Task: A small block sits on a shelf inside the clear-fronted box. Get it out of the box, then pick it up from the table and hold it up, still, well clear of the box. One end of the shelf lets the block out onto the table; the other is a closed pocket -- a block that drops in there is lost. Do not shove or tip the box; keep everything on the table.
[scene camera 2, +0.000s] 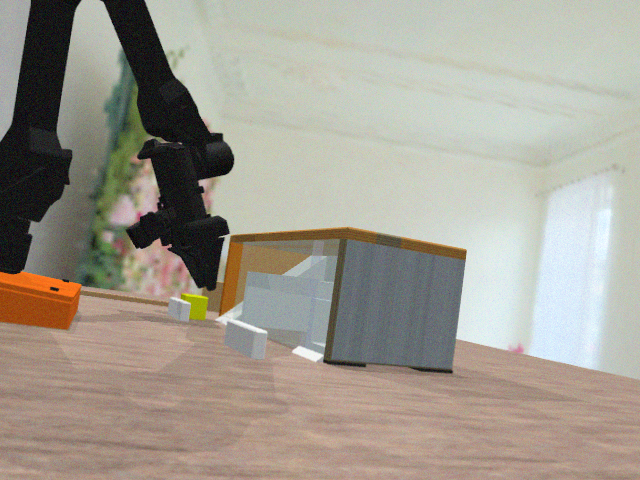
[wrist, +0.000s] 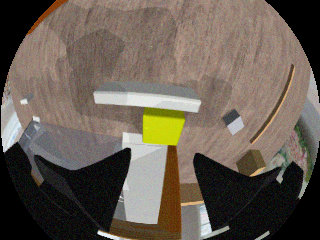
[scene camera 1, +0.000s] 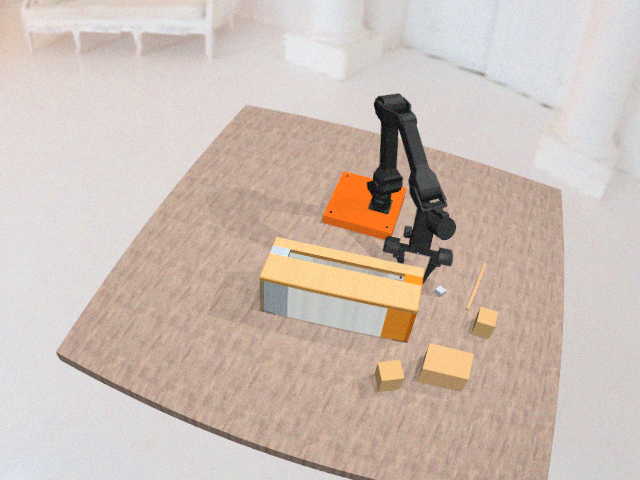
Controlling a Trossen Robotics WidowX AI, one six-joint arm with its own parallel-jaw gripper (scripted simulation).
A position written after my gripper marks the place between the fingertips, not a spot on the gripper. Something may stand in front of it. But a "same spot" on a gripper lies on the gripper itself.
Labels:
My gripper shows in scene camera 2 (206,289), in the wrist view and in scene camera 1. A clear-fronted box shows in scene camera 2 (346,296), in the wrist view (151,194) and in scene camera 1 (306,282). The same spot on my gripper: (scene camera 1: 433,262) is (wrist: 227,224).

